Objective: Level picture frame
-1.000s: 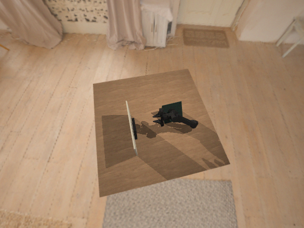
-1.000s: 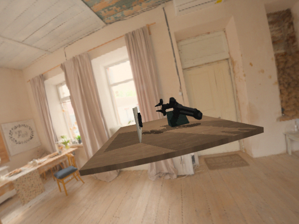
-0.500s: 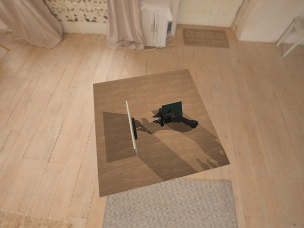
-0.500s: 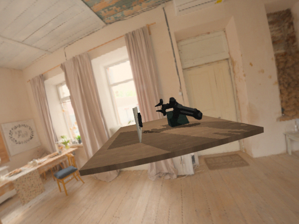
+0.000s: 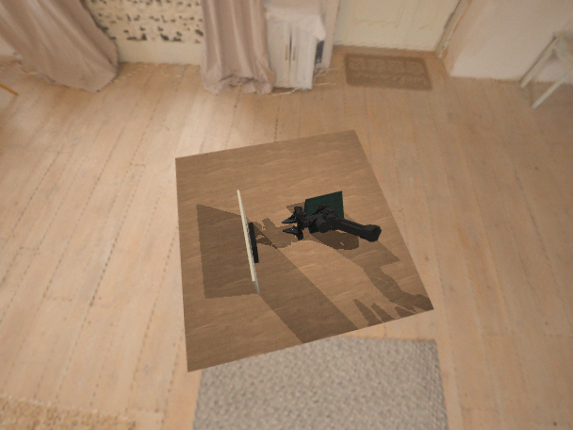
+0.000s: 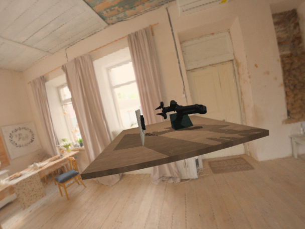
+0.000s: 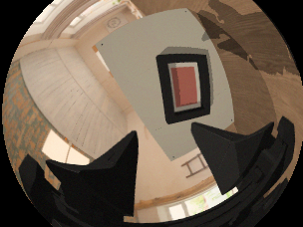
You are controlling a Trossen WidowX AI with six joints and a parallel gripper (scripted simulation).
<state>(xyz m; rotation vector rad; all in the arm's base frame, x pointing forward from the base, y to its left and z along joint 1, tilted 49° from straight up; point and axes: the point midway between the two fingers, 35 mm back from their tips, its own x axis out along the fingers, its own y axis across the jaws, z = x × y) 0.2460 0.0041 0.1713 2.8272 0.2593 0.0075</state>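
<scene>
Now: the picture frame 16 cm ahead of my gripper tip, 3 cm to the left of it and 9 cm below it. From my gripper tip the other things lie so: wall panel (17 cm ahead, 3 cm to the left, 9 cm below).
</scene>
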